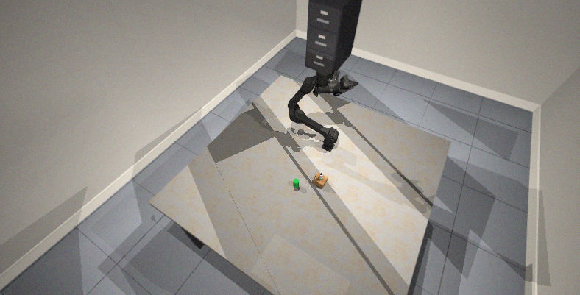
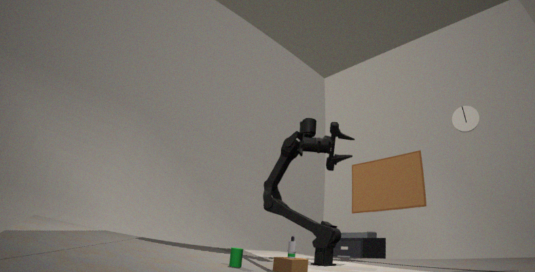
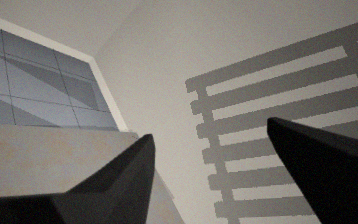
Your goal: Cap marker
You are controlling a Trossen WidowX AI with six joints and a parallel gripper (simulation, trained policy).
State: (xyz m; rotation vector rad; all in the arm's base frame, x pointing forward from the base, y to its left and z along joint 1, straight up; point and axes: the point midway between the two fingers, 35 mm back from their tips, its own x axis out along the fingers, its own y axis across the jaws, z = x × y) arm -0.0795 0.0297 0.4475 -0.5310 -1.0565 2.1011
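Right now the green cap is 450 mm ahead of my gripper tip, 80 mm to the right of it and 420 mm below it. The rest, counted from my gripper tip: holder block 360 mm ahead, 20 mm to the left, 430 mm below.
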